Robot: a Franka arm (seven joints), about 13 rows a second.
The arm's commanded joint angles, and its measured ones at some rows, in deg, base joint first. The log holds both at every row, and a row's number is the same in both.
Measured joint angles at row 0:
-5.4, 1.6, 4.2, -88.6, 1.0, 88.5, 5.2
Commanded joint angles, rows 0 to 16:
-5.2, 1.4, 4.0, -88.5, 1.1, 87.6, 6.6
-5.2, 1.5, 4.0, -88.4, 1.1, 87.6, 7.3
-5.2, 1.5, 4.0, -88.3, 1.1, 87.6, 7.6
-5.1, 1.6, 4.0, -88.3, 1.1, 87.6, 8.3
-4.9, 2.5, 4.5, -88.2, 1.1, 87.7, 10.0
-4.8, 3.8, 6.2, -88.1, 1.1, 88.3, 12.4
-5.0, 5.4, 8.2, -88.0, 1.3, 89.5, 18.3
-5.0, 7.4, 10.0, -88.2, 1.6, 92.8, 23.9
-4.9, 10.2, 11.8, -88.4, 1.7, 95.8, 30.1
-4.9, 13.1, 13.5, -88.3, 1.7, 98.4, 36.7
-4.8, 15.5, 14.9, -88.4, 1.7, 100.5, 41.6
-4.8, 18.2, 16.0, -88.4, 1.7, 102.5, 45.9
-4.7, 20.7, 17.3, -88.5, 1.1, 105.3, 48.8
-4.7, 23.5, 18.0, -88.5, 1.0, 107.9, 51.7
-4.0, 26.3, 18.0, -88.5, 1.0, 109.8, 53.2
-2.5, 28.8, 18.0, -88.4, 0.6, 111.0, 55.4
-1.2, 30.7, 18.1, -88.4, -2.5, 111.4, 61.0
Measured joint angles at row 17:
-3.5, 26.8, 17.8, -90.0, 0.6, 110.5, 53.0
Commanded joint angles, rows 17 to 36:
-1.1, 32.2, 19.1, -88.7, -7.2, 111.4, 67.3
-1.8, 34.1, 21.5, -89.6, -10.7, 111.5, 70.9
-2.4, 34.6, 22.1, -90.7, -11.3, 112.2, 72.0
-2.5, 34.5, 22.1, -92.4, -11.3, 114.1, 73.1
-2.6, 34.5, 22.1, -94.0, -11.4, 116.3, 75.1
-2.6, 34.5, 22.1, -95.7, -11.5, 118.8, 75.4
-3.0, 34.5, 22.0, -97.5, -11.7, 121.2, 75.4
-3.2, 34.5, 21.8, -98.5, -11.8, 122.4, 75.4
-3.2, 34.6, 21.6, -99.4, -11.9, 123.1, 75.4
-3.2, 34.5, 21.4, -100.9, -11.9, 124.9, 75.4
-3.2, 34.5, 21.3, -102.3, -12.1, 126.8, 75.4
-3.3, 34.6, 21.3, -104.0, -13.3, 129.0, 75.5
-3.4, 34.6, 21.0, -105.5, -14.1, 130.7, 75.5
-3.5, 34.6, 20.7, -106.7, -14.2, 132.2, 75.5
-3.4, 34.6, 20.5, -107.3, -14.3, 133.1, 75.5
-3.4, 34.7, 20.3, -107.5, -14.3, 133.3, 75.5
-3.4, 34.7, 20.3, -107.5, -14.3, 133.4, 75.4
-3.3, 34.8, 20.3, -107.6, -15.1, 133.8, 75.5
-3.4, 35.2, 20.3, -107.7, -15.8, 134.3, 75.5
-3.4, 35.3, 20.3, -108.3, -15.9, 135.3, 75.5
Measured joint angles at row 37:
-3.0, 35.7, 19.9, -106.7, -13.7, 133.0, 73.6
